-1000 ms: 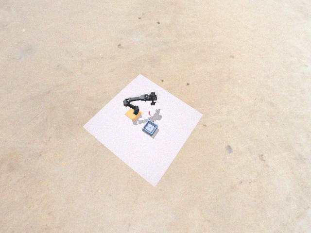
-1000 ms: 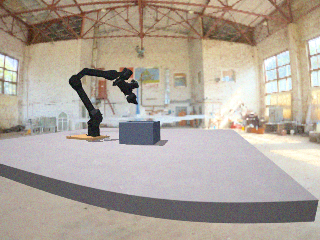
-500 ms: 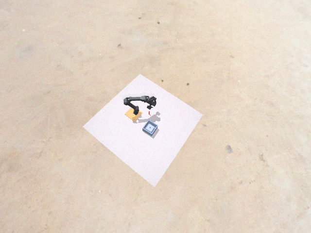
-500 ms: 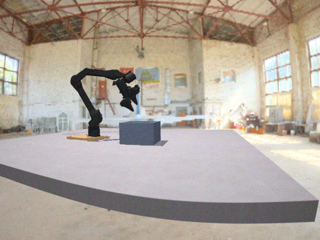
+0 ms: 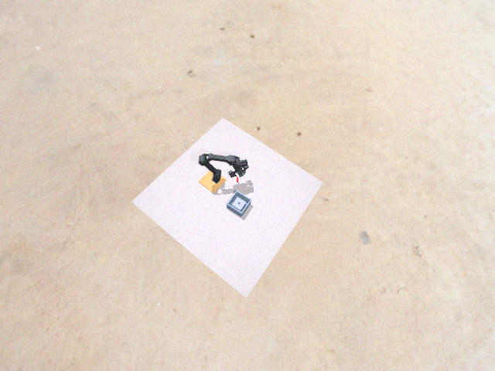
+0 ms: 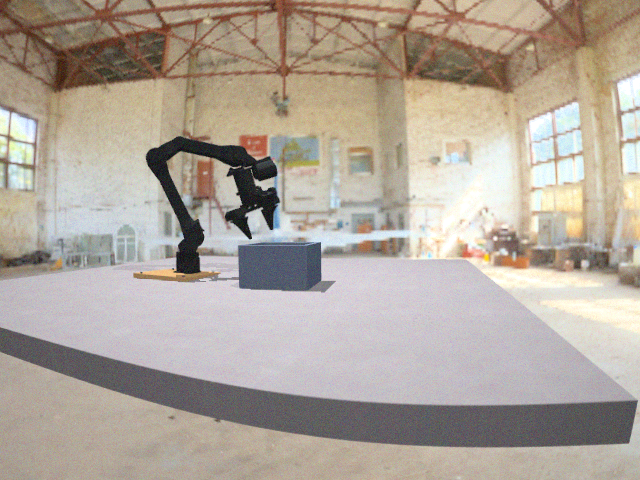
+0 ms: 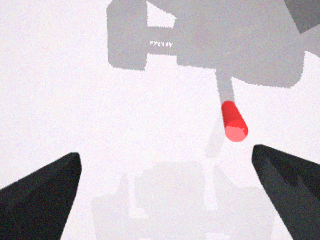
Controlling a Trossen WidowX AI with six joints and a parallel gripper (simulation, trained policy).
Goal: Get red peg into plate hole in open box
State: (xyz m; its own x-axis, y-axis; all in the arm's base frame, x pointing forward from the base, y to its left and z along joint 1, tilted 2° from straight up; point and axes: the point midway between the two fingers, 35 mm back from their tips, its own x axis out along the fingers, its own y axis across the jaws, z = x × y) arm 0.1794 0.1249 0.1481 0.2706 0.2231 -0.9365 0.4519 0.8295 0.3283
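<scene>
Now: gripper tip 10 mm past the red peg, 30 mm to the left of it and 70 mm above it. The rest, counted from my gripper tip: blue-grey box (130 mm ahead, 230 mm to the right, 90 mm below).
</scene>
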